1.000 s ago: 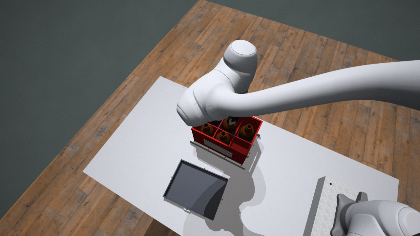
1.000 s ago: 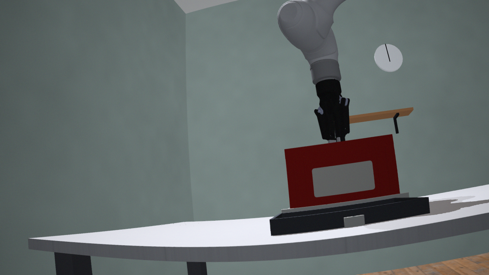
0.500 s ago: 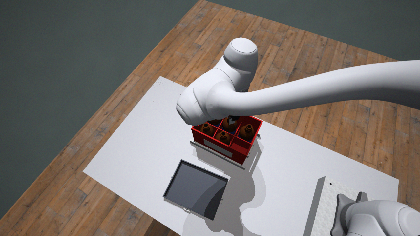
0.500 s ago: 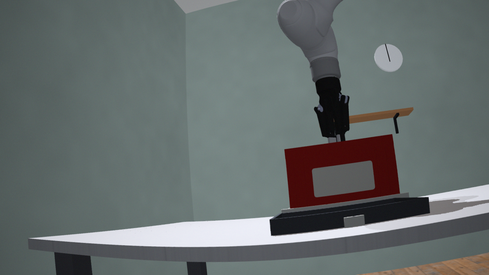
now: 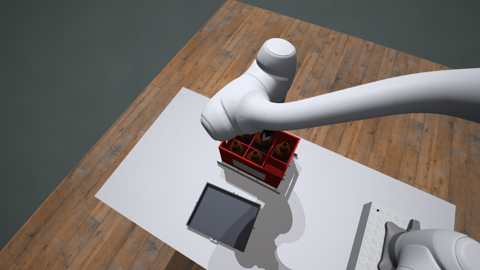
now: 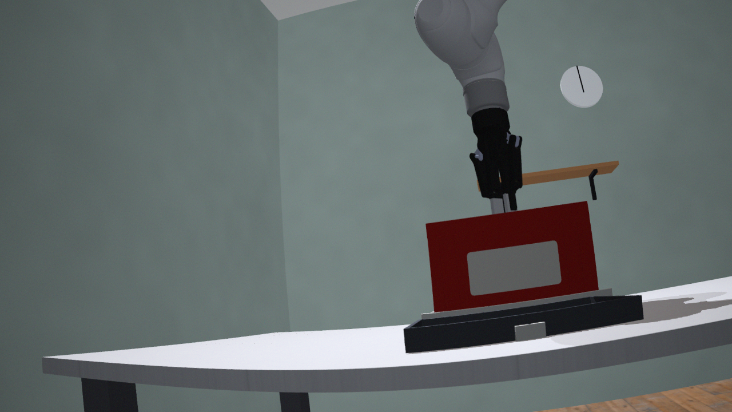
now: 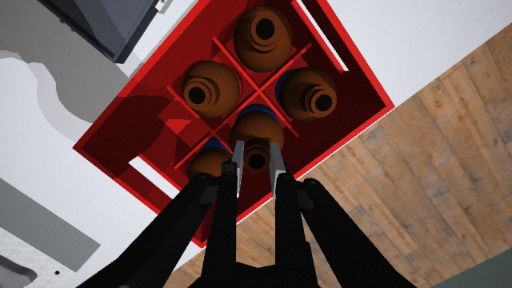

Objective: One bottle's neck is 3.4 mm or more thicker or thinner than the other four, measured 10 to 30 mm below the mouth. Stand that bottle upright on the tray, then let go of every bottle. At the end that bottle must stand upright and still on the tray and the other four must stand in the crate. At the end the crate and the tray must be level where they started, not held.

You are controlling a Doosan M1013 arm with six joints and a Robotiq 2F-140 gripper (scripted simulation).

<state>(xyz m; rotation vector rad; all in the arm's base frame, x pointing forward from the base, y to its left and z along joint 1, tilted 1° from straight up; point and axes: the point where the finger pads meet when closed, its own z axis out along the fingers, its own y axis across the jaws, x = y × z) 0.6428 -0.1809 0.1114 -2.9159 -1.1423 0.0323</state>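
Right now the crate is 40 mm to the left of my hand and 110 mm below it. The rest, counted from my hand: dark tray: 20 mm ahead, 330 mm to the left, 180 mm below.
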